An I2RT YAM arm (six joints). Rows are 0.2 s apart.
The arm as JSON. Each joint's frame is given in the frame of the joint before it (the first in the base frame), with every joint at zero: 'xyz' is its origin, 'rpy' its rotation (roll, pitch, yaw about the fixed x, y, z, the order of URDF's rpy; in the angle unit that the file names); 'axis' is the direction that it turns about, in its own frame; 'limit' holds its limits. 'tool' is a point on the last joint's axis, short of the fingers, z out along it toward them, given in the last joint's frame.
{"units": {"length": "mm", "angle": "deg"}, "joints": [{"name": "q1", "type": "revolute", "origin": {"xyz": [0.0, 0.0, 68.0], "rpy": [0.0, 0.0, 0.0]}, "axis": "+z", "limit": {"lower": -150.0, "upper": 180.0}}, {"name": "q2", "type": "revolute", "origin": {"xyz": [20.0, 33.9, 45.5], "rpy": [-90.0, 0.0, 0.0]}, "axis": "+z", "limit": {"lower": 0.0, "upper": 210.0}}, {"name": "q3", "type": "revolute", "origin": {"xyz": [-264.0, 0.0, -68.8], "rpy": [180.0, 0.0, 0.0]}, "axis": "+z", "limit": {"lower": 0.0, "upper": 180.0}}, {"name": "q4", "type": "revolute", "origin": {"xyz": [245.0, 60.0, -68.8], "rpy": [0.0, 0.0, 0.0]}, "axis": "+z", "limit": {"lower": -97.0, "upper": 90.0}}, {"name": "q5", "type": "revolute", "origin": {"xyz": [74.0, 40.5, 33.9], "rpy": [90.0, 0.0, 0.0]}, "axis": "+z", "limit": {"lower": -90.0, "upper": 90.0}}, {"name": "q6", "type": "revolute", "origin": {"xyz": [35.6, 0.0, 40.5], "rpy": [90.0, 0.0, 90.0]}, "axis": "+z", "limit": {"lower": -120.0, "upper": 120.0}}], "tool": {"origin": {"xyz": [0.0, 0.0, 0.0], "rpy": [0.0, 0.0, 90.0]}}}
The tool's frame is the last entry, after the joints.
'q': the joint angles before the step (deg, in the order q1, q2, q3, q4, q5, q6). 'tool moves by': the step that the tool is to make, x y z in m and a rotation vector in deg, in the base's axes. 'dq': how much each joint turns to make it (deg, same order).
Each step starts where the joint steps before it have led.
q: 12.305 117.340 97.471 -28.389 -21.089 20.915
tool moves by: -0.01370 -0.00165 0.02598 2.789 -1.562 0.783
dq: -0.001 -4.307 -1.141 -0.612 -2.284 1.144
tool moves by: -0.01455 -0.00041 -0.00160 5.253 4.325 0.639
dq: 0.000 -2.643 -3.865 -0.090 -4.824 4.125
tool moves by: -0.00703 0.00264 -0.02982 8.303 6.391 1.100
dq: 0.001 0.179 -6.750 5.953 -7.736 6.591
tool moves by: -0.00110 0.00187 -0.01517 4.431 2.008 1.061
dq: -0.001 0.700 -3.095 4.677 -4.228 3.082
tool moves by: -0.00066 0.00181 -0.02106 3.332 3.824 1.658
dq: 0.001 1.932 -2.108 2.371 -4.132 2.020
